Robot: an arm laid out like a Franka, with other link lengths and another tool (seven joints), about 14 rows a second.
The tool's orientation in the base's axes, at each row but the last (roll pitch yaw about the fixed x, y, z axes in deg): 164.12 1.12 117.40; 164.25 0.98 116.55; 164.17 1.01 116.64; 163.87 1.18 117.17; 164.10 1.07 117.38; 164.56 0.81 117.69; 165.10 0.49 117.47; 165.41 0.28 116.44; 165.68 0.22 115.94; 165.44 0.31 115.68
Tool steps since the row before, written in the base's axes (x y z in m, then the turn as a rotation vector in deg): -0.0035 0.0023 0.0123 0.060 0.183 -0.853; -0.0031 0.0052 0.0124 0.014 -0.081 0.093; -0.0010 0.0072 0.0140 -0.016 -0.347 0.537; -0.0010 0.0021 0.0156 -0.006 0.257 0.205; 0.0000 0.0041 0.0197 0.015 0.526 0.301; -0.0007 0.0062 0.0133 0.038 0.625 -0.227; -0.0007 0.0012 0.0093 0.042 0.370 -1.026; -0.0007 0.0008 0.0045 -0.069 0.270 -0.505; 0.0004 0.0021 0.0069 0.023 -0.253 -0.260; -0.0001 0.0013 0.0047 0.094 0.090 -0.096
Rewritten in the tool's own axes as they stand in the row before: 0.0034 0.0014 -0.0125 0.152 -0.100 0.855; 0.0058 0.0030 -0.0122 -0.080 0.002 -0.095; 0.0066 0.0061 -0.0129 -0.312 -0.018 -0.558; 0.0020 0.0044 -0.0150 0.227 0.166 -0.170; 0.0033 0.0072 -0.0185 0.454 0.330 -0.228; 0.0056 0.0057 -0.0123 0.539 0.254 0.298; 0.0013 0.0023 -0.0090 0.318 -0.062 1.042; 0.0010 0.0009 -0.0044 0.275 -0.070 0.502; 0.0017 0.0029 -0.0064 -0.237 -0.152 0.231; 0.0012 0.0016 -0.0044 0.041 0.096 0.124
